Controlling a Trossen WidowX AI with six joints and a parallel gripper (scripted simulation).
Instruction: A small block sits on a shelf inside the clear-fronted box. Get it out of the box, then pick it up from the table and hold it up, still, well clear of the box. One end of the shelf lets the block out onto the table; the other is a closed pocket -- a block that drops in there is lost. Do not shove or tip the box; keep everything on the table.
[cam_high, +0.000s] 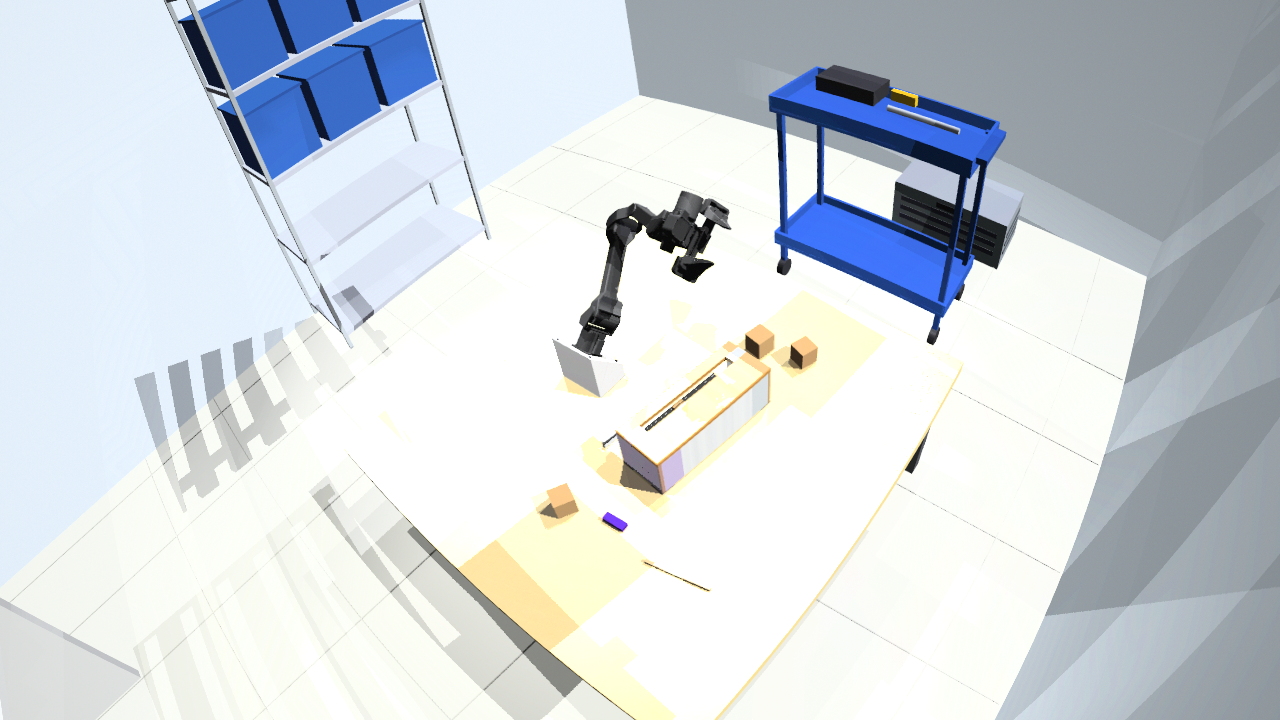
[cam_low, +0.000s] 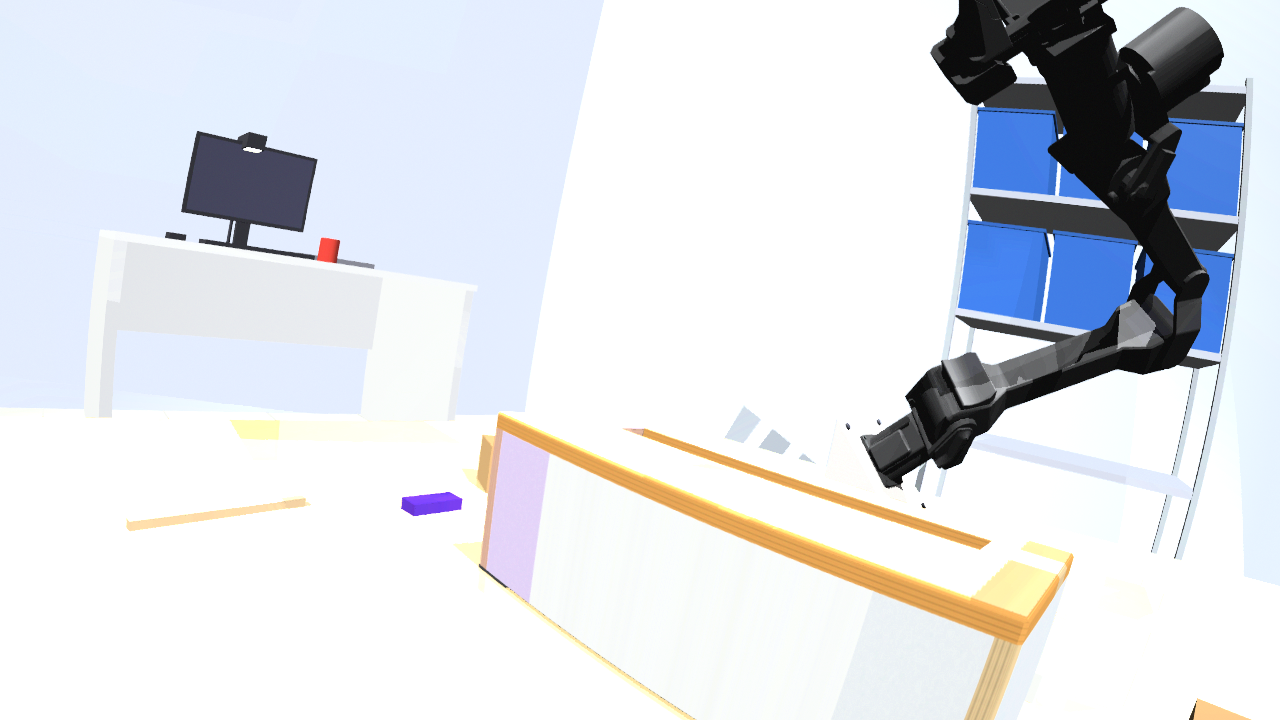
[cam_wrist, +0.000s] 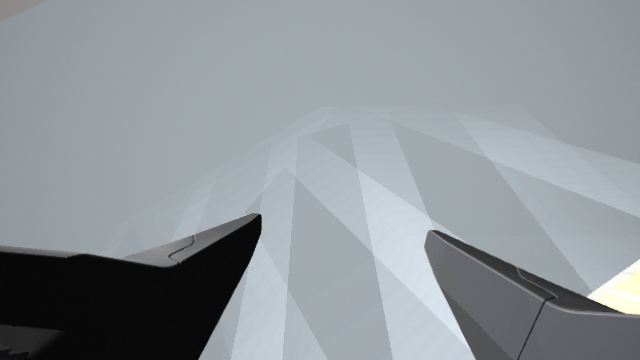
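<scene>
Now: the small tan block 42 cm below my gripper tip, 14 cm to the right of it and 4 cm behind it. Also, from my gripper tip: long wooden box 45 cm below, 12 cm to the right, 5 cm behind; thin stick 51 cm below, 46 cm to the right, 22 cm ahead; purple piece 50 cm below, 45 cm to the right, 1 cm ahead.
</scene>
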